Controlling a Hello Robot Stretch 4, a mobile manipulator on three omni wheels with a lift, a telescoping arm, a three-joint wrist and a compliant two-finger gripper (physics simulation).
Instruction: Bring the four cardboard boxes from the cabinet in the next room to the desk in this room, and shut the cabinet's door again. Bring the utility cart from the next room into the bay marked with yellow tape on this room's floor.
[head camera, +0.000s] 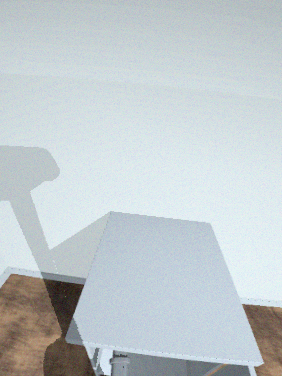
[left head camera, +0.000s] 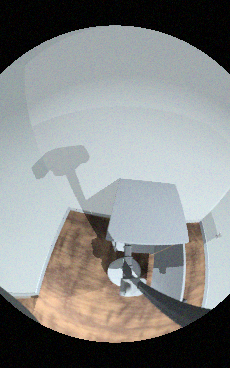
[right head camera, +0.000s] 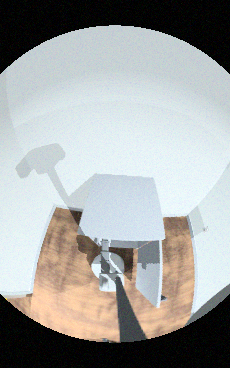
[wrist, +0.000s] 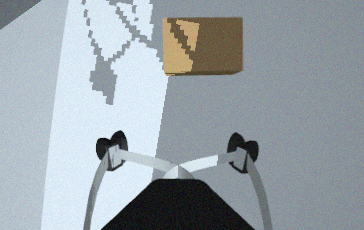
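The pale grey cabinet (head camera: 160, 285) (left head camera: 147, 212) (right head camera: 122, 207) stands against the wall. Its door (left head camera: 170, 282) (right head camera: 149, 280) is swung open to the right. In the wrist view one brown cardboard box (wrist: 202, 46) rests on a grey surface inside the cabinet, partly sunlit. My gripper (wrist: 177, 145) is open with nothing between its fingers. It is short of the box, which lies ahead of the fingertips and slightly right of their middle. In the head views the cabinet's top hides the gripper. The other boxes, the cart and the desk do not show.
My wrist and arm (head camera: 120, 364) reach in under the front edge of the cabinet's top. The open door stands close on the arm's right. Wood floor (left head camera: 70, 265) (right head camera: 55, 265) lies left of the cabinet, and walls stand behind and at both sides.
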